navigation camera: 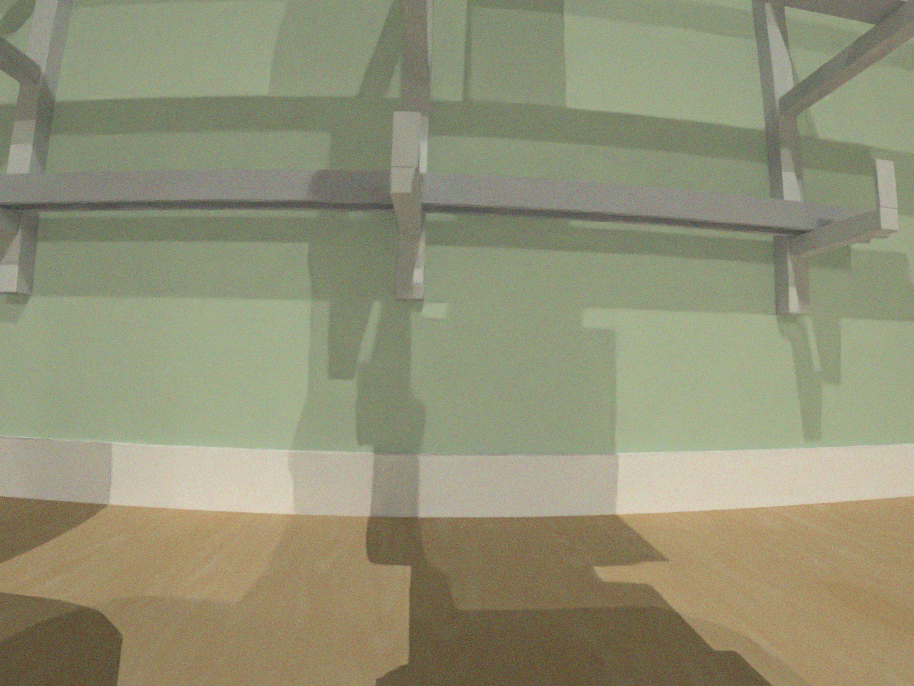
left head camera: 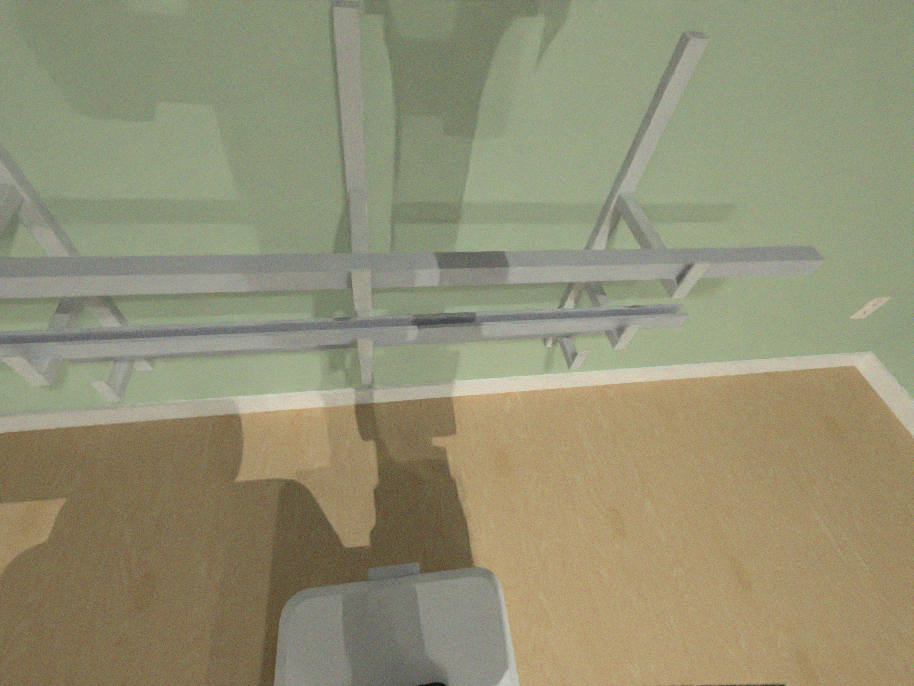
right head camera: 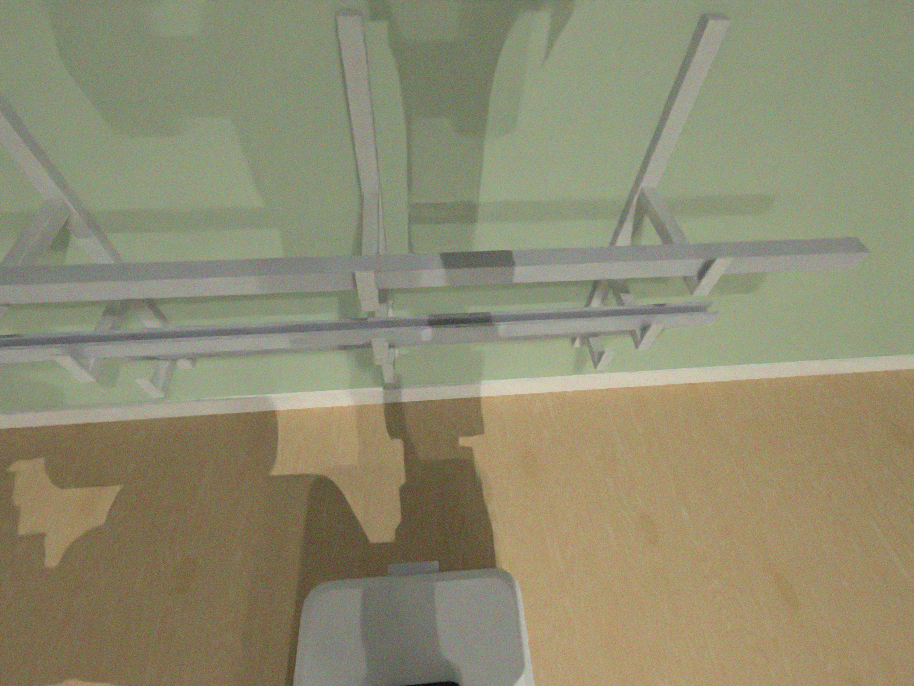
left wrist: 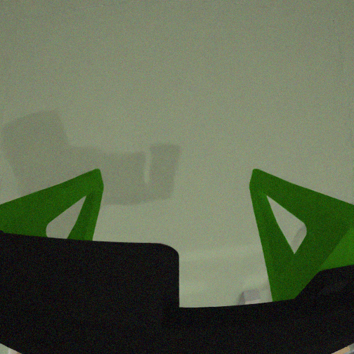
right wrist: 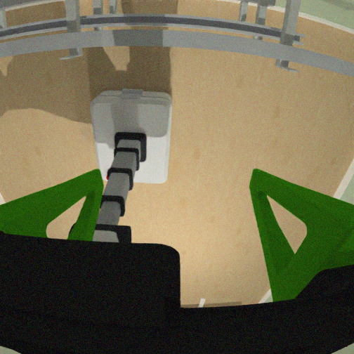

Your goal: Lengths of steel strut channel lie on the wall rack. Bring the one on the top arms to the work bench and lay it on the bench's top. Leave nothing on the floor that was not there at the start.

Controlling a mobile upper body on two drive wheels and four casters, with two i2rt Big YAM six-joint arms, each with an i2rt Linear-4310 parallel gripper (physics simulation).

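Places are measured from the left arm's base along level axes (x ahead, y left, z up), in metres.
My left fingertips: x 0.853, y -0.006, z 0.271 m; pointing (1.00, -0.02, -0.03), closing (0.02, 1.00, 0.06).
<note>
For each thing: its top centre in the pictures, then the offset to it from my left fingertips. "*": a spot on its surface instead.
- top strut channel, a spot on its surface: (left head camera: 295,273) (right head camera: 303,275) * 0.069 m right, 0.202 m back, 0.736 m down
- wall rack, a spot on its surface: (left head camera: 352,110) (right head camera: 361,115) * 0.165 m right, 0.079 m ahead, 0.612 m down
- second strut, a spot on its surface: (left head camera: 258,338) * 0.043 m left, 0.140 m back, 0.979 m down
The top strut channel (left head camera: 295,273) (right head camera: 295,277) (right wrist: 210,43) is a long grey bar lying level across the top arms of the wall rack (left head camera: 352,110) (right head camera: 358,110) (navigation camera: 784,147). Its right end overhangs the right arm; its left end is cut off in the head views. My left gripper (left wrist: 176,177) is open and empty, facing the green wall, with no strut between its fingers. My right gripper (right wrist: 176,177) is open and empty, high over the floor, with the rack beyond its fingertips. Neither gripper shows in the head views. The work bench cannot be made out.
A second strut (left head camera: 258,338) (right head camera: 258,341) (right wrist: 190,21) lies on lower arms. A low strut (navigation camera: 590,197) crosses the navigation view. My pale base (left head camera: 391,627) (right head camera: 413,627) (right wrist: 132,115) stands before the rack. A white skirting (left head camera: 295,399) (navigation camera: 516,483) runs along the wall's foot.
</note>
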